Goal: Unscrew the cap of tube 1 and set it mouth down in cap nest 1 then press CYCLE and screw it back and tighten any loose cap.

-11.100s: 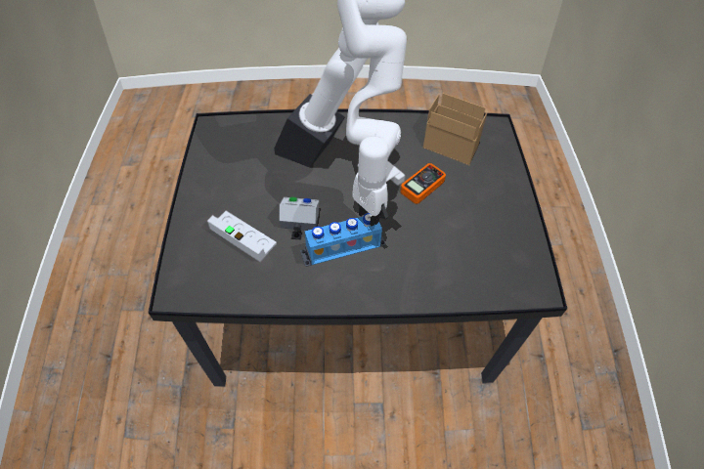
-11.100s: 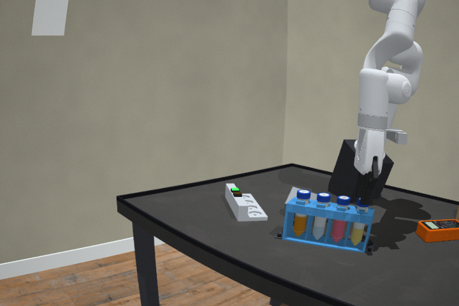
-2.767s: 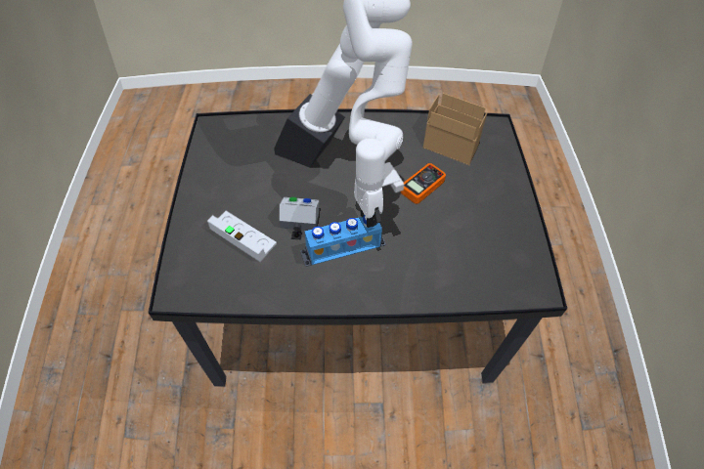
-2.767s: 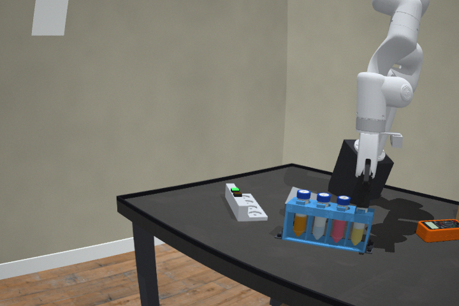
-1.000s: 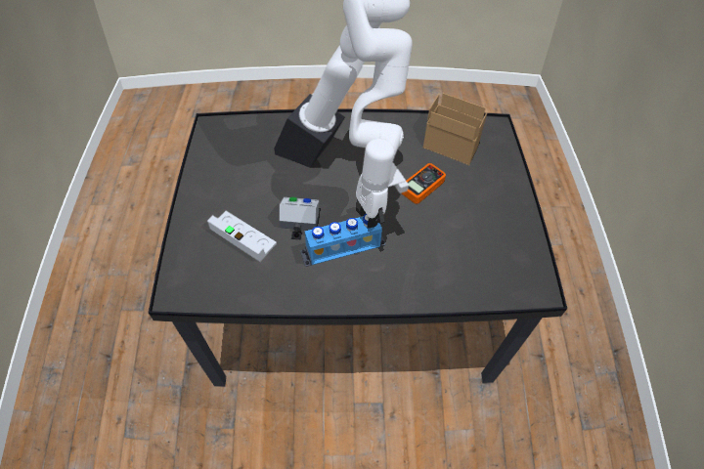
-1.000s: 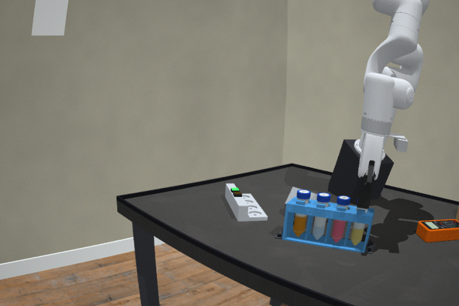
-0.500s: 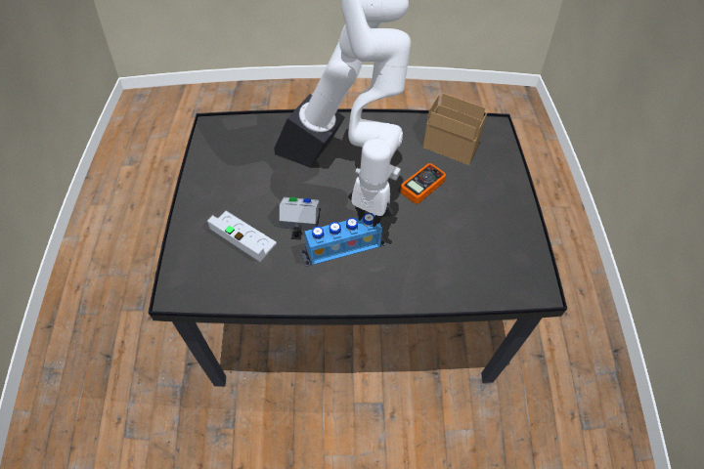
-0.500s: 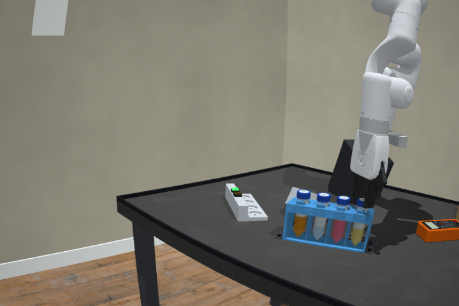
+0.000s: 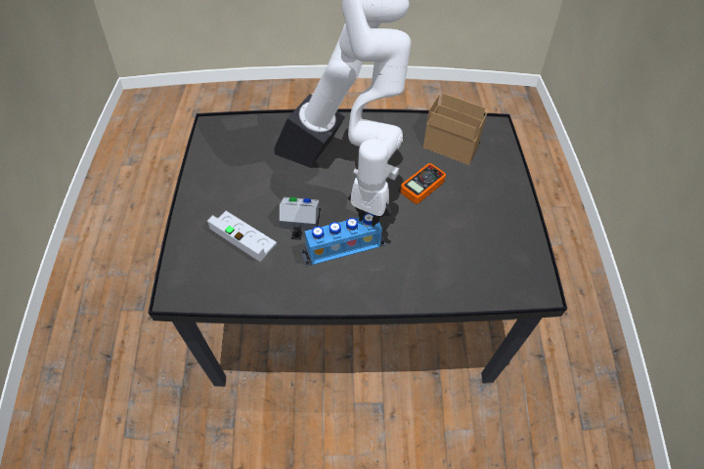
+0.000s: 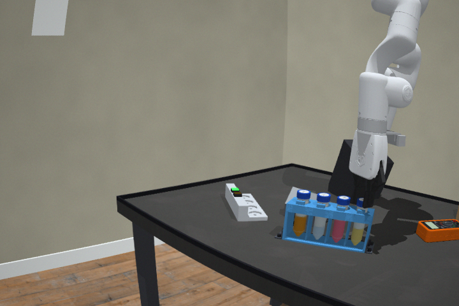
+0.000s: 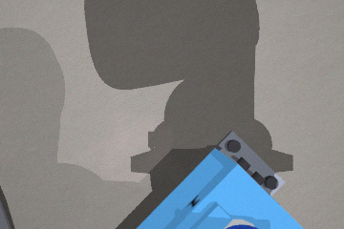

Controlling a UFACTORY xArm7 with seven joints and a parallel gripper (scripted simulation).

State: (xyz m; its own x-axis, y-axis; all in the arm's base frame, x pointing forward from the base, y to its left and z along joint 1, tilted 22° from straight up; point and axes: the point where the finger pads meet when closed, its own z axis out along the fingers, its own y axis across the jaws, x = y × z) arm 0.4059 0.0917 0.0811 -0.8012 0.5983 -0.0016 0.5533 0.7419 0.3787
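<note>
Now: hand 1 cm above the cap 1. The rest, counted from my hand: grey key housing: 12 cm behind, 20 cm to the right, 8 cm below.
</note>
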